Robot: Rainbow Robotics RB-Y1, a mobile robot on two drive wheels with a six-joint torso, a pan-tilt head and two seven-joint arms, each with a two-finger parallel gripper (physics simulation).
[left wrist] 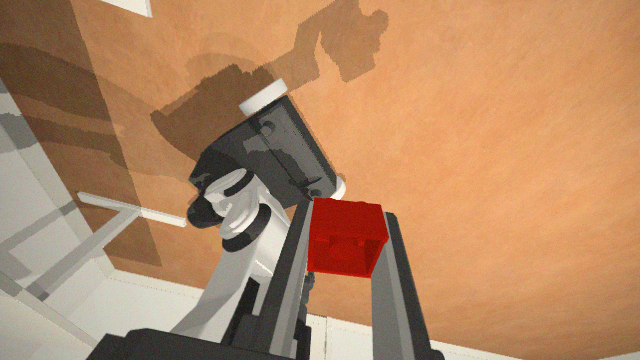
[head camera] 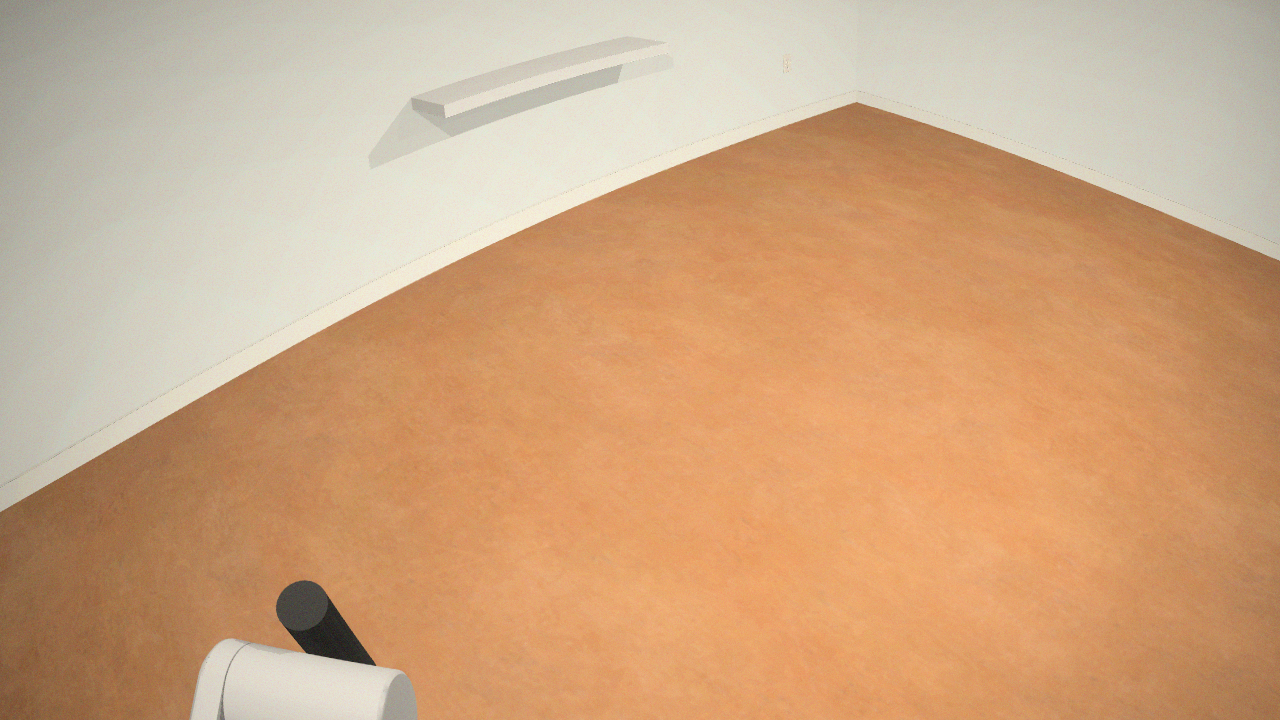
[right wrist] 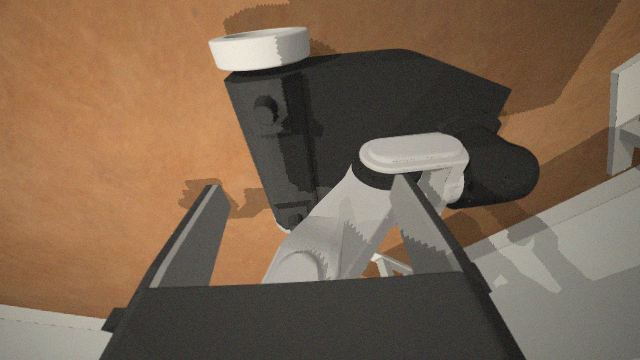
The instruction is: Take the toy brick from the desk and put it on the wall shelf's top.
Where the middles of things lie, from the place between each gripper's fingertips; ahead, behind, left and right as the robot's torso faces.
My left gripper is now 10 mm below the red toy brick (left wrist: pixel 346 238).
I see the red toy brick 38 cm ahead of my right hand, 45 cm to the left of it and 31 cm above it.
